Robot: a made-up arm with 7 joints. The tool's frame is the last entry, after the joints. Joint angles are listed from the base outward. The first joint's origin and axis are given. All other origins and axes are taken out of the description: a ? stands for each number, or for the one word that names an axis. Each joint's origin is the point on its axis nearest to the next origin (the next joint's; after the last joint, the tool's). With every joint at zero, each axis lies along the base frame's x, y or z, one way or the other. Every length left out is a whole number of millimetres.
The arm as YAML. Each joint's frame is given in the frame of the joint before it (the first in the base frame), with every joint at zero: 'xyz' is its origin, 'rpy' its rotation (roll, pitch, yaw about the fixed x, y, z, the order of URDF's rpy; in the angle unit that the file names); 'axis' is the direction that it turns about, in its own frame. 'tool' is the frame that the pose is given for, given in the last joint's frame.
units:
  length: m
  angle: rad
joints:
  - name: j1
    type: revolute
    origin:
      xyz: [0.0, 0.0, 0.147]
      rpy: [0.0, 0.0, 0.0]
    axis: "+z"
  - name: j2
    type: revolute
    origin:
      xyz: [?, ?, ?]
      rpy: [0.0, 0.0, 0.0]
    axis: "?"
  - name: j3
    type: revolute
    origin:
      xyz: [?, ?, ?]
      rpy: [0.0, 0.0, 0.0]
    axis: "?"
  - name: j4
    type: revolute
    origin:
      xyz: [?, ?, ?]
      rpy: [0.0, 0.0, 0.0]
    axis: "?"
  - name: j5
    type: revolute
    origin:
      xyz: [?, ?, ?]
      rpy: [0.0, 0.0, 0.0]
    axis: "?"
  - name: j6
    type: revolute
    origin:
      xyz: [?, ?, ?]
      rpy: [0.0, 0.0, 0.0]
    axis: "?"
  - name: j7
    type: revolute
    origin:
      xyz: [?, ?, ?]
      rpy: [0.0, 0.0, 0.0]
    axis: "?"
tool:
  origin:
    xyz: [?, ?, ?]
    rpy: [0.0, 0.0, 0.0]
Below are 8 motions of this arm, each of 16 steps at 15 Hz.
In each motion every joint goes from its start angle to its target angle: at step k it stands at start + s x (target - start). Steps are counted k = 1, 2, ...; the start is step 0. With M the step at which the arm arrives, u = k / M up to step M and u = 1 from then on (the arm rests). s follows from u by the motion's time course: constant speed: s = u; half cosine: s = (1 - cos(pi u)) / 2; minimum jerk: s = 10 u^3 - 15 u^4 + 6 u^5.
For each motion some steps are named. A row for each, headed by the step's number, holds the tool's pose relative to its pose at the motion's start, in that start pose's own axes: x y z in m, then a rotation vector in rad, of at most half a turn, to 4 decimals.
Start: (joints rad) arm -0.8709 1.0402 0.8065 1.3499 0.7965 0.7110 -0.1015
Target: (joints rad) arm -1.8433 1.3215 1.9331 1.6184 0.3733 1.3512 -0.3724
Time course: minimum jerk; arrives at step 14
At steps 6, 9, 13, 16:
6: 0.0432 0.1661 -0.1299 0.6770 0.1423 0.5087
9: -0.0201 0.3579 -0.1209 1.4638 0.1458 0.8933
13: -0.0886 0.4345 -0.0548 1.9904 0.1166 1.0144
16: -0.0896 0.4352 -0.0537 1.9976 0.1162 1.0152

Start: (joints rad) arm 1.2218 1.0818 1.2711 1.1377 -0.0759 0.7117 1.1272
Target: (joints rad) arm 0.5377 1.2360 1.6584 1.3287 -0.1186 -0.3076 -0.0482
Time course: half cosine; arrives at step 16
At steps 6, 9, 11, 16:
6: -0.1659 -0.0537 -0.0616 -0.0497 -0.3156 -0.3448
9: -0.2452 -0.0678 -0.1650 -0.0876 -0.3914 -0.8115
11: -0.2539 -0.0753 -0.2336 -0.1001 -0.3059 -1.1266
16: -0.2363 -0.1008 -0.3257 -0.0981 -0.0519 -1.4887

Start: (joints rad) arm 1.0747 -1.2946 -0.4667 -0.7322 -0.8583 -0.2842 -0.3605
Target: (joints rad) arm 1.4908 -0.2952 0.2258 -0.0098 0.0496 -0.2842 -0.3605
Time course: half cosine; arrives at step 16
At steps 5, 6, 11, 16:
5: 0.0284 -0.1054 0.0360 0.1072 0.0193 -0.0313
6: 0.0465 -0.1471 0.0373 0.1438 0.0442 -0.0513
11: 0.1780 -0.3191 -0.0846 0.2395 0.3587 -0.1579
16: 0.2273 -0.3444 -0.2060 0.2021 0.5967 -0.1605

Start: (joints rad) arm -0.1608 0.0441 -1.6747 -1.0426 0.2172 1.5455 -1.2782
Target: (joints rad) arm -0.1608 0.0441 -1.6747 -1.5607 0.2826 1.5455 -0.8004
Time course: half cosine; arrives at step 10
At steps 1, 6, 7, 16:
1: -0.0008 -0.0029 0.0024 0.0089 -0.0114 0.0051
6: -0.0151 -0.0754 0.0525 0.2286 -0.2799 0.1797
7: -0.0155 -0.0903 0.0614 0.2739 -0.3321 0.2289
16: -0.0139 -0.1110 0.0741 0.3378 -0.4038 0.3081

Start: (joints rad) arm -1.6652 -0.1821 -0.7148 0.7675 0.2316 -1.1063 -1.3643
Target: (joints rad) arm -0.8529 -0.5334 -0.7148 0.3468 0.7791 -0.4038 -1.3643
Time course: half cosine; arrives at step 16
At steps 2, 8, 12, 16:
2: -0.0130 -0.0031 0.0069 0.0236 -0.0523 0.0031
8: -0.1716 -0.0543 0.0245 0.3293 -0.6456 -0.0422
12: -0.2670 -0.0789 -0.0276 0.5733 -1.0252 -0.1819
16: -0.2960 -0.0788 -0.0562 0.6723 -1.1562 -0.2653

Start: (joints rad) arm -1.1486 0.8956 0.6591 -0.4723 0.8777 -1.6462 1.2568
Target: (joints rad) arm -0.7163 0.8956 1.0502 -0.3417 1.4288 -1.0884 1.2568
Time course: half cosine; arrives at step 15
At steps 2, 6, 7, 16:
2: 0.0127 -0.0006 -0.0026 0.0005 0.0233 0.0270
6: 0.0974 0.0087 -0.0273 -0.0097 0.1884 0.2157
7: 0.1235 0.0169 -0.0383 -0.0185 0.2450 0.2794
16: 0.2285 0.0943 -0.1196 -0.1121 0.5567 0.6196

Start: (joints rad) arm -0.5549 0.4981 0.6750 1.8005 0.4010 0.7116 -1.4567
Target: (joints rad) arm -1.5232 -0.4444 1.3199 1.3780 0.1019 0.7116 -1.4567
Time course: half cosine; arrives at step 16
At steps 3, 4, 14, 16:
3: -0.0177 -0.0078 0.0468 0.1441 -0.0707 0.0042
4: -0.0316 -0.0194 0.0796 0.2507 -0.1221 0.0006
14: -0.2734 -0.3699 0.1982 1.4950 -0.7395 -0.5685
16: -0.2877 -0.3820 0.1910 1.5368 -0.7667 -0.6179

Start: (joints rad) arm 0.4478 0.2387 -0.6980 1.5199 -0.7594 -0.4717 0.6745
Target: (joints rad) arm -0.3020 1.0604 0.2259 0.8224 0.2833 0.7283 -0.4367
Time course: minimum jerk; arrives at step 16
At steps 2, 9, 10, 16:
2: 0.0035 0.0149 -0.0062 -0.0570 0.0118 0.0088
9: 0.0011 -0.0325 -0.5861 -1.7296 1.0210 0.1268
10: -0.0664 -0.1367 -0.6458 -1.8398 1.3300 0.1450
16: -0.3162 -0.2970 -0.6824 -1.6721 2.1270 0.2745

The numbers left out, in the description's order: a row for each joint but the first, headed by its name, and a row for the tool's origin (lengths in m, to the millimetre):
j2: xyz -0.156 0.164 0.0, axis +y
j3: xyz -0.111 0.0 0.169, axis +x
j4: xyz 0.0 -0.08 0.06, axis -z
j5: xyz 0.225 -0.008 0.0, axis -x
j6: xyz 0.0 0.082 -0.175, axis +z
j7: xyz 0.151 -0.063 0.0, axis +x
tool: xyz 0.0 0.004 0.357

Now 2 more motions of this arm.
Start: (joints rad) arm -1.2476 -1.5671 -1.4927 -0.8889 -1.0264 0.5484 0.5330
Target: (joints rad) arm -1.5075 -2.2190 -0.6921 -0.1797 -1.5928 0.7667 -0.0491
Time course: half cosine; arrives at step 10
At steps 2, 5, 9, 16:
2: -0.0270 0.0472 0.0350 -0.0573 -0.1401 0.0719
5: -0.2196 0.2429 0.0805 -0.3465 -0.7290 0.3896
9: -0.4842 0.3534 -0.1113 -0.6866 -1.4003 0.8176
16: -0.4954 0.3529 -0.1265 -0.7007 -1.4340 0.8421

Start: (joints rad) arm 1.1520 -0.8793 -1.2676 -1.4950 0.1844 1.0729 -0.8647
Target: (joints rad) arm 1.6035 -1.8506 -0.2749 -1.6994 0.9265 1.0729 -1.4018
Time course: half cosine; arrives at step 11
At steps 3, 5, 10, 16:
3: 0.0539 0.0895 -0.0677 -0.3796 0.1833 -0.0248
5: 0.0995 0.1589 -0.2387 -0.9307 0.5156 -0.0144
10: -0.0802 0.0158 -0.5394 -1.9160 1.5162 0.2318
16: -0.0932 0.0076 -0.5408 -1.9420 1.5618 0.2480

